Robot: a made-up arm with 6 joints. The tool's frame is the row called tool.
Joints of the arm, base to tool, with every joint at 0 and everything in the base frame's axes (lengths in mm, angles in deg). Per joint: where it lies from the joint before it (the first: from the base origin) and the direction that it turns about. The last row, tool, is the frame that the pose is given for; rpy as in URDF.
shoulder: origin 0 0 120 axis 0 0 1
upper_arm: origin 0 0 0 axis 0.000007 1 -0.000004
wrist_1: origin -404 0 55 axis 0.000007 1 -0.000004
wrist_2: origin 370 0 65 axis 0.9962 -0.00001 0.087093
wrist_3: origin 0 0 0 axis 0.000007 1 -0.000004
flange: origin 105 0 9 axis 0.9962 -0.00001 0.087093
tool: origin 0 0 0 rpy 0 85 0
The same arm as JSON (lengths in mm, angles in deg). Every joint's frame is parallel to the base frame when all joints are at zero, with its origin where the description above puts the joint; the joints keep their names.
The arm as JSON. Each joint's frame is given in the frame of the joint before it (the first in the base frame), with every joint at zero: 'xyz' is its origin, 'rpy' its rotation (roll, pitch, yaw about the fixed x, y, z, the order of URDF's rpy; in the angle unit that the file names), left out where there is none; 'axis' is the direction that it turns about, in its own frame. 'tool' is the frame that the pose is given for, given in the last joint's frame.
{"units": {"length": "mm", "angle": "deg"}, "joints": [{"name": "shoulder", "type": "revolute", "origin": {"xyz": [0.0, 0.0, 120.0]}, "axis": "+z"}, {"name": "upper_arm", "type": "revolute", "origin": {"xyz": [0.0, 0.0, 0.0]}, "axis": "+y"}, {"name": "wrist_1", "type": "revolute", "origin": {"xyz": [-404.0, 0.0, 55.0]}, "axis": "+y"}, {"name": "wrist_2", "type": "revolute", "origin": {"xyz": [370.0, 0.0, 65.0]}, "axis": [0.9962, 0.0, 0.0871]}, {"name": "wrist_3", "type": "revolute", "origin": {"xyz": [0.0, 0.0, 0.0]}, "axis": "+y"}, {"name": "flange", "type": "revolute", "origin": {"xyz": [105.0, 0.0, 9.0]}, "axis": [0.9962, 0.0, 0.0871]}], "tool": {"origin": {"xyz": [0.0, 0.0, 0.0], "rpy": [0.0, 85.0, 0.0]}}}
